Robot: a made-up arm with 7 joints. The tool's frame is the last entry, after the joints.
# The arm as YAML. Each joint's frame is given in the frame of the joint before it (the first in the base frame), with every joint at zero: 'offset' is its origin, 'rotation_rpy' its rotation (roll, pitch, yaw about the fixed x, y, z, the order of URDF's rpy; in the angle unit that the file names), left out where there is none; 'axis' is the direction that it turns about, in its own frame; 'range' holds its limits. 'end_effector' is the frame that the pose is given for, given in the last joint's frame.
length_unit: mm
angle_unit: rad
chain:
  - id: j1
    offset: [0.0, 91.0, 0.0]
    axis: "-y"
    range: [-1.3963, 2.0]
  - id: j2
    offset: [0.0, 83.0, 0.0]
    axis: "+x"
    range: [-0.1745, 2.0]
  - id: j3
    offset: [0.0, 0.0, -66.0]
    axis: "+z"
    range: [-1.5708, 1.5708]
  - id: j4
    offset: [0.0, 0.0, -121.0]
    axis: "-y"
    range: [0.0, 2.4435]
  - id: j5
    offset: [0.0, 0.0, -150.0]
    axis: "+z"
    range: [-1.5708, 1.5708]
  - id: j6
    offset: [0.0, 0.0, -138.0]
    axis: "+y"
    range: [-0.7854, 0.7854]
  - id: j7
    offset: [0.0, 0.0, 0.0]
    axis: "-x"
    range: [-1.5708, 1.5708]
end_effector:
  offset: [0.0, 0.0, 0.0]
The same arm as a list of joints. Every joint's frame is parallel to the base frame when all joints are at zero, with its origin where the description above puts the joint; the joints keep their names.
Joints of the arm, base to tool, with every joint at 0 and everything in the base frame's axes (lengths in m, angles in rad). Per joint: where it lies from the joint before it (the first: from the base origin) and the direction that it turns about. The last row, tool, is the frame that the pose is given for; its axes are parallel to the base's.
j1: xyz 0.0000 0.0910 0.0000 axis -y
j2: xyz 0.0000 0.0830 0.0000 axis +x
j3: xyz 0.0000 0.0000 -0.0660 axis +z
j4: xyz 0.0000 0.0000 -0.1210 axis -y
j5: xyz 0.0000 0.0000 -0.1500 axis +z
j6: xyz 0.0000 0.0000 -0.1380 axis +y
j7: xyz 0.0000 0.0000 0.0000 axis -x
tool: xyz 0.0000 0.0000 0.0000
Joint limits (rad, base to tool): -1.3963..2.0000 -0.1745..2.0000 -1.5708..1.5708 0.0000..2.4435 -1.5708..1.5708 -0.7854..0.7854 -1.5708..1.5708

